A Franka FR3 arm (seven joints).
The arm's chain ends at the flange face. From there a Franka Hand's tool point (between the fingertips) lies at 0.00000 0.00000 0.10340 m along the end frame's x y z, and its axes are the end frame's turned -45 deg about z.
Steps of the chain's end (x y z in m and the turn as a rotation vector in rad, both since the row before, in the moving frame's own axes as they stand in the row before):
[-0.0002, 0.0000, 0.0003, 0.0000, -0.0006, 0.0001]
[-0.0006, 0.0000, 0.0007, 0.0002, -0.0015, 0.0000]
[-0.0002, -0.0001, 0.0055, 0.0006, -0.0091, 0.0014]
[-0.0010, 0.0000, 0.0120, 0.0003, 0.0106, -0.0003]
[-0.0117, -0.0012, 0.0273, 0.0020, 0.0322, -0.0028]
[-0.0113, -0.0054, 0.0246, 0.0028, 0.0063, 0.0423]
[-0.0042, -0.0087, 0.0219, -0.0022, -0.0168, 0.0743]
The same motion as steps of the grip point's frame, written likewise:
[-0.0002, -0.0002, 0.0003, 0.0004, -0.0004, 0.0001]
[-0.0005, -0.0005, 0.0007, 0.0012, -0.0009, 0.0000]
[-0.0007, -0.0009, 0.0055, 0.0069, -0.0060, 0.0014]
[0.0001, 0.0000, 0.0120, -0.0073, 0.0077, -0.0003]
[-0.0049, -0.0069, 0.0272, -0.0214, 0.0242, -0.0028]
[-0.0035, -0.0115, 0.0246, -0.0025, 0.0064, 0.0423]
[0.0018, -0.0102, 0.0219, 0.0103, -0.0134, 0.0743]

